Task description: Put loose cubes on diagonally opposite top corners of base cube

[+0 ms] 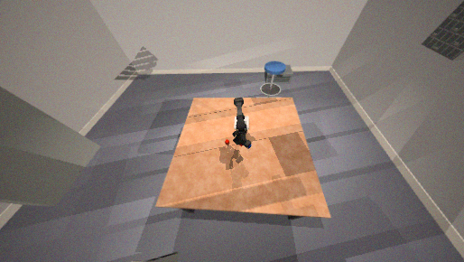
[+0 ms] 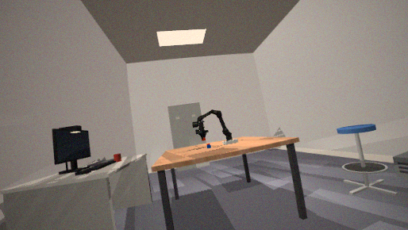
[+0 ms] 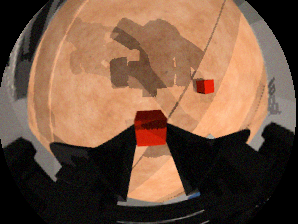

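The blue cube lies 9 cm below my gripper tip, 8 cm to the left of it and 3 cm behind it.
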